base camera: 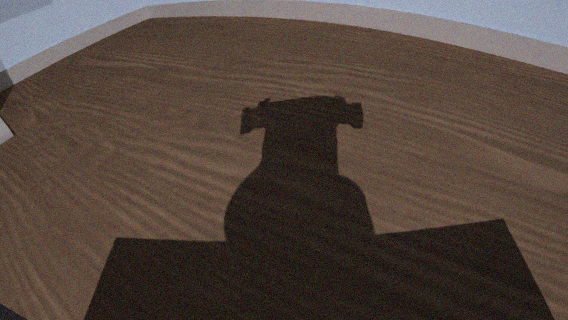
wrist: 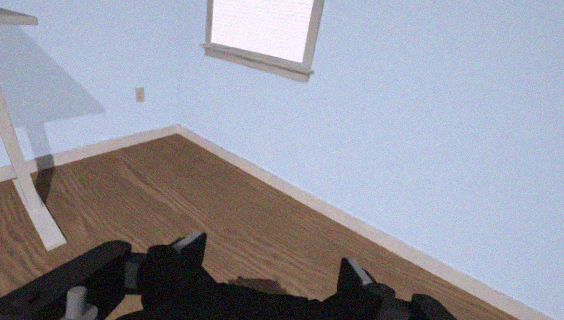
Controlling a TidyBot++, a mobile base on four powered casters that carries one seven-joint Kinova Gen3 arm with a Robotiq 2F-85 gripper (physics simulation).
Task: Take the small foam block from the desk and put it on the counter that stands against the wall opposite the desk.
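Frame: origin at the arm's base, x ahead, y left, z up, level; centimetres.
Seen in the pictures: gripper, fingertip midpoint: (wrist: 271, 261).
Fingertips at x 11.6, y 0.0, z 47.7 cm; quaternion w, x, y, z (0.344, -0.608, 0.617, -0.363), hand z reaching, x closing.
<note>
Pixels of each thing's top centre, then the offset from my fingertips to it. "pt": a spot on its surface instead. Level surfaces: height alone.
- desk, surface height: dz -84.8 cm
- light baseboard, surface spot: (base camera: 300, 14) pt dy -1.9, dx +135.0, dz -84.8 cm
- window, surface spot: (wrist: 260, 30) pt dy +25.0, dx +152.4, dz +10.9 cm
- wooden floor, surface height: dz -87.3 cm
My gripper (wrist: 271, 261) is open and empty, with its two fingers wide apart over the floor in the lower part of the wrist view. A piece of furniture that looks like the desk (wrist: 42, 225) (base camera: 4, 131) shows in part at the left edge of both views. In the wrist view it has a pale top corner, a slanting white leg and a flat white foot on the floor. The gripper is well to the right of it and apart from it. The small foam block and the counter do not show in either view.
Pale blue walls (wrist: 425, 125) meet in a corner, with a light baseboard (wrist: 280, 184) (base camera: 300, 14) along the floor. A window (wrist: 260, 30) and a wall outlet (wrist: 140, 94) are on the walls. The robot's dark shadow (base camera: 300, 200) lies on the wooden floor (base camera: 165, 125) (wrist: 165, 185).
</note>
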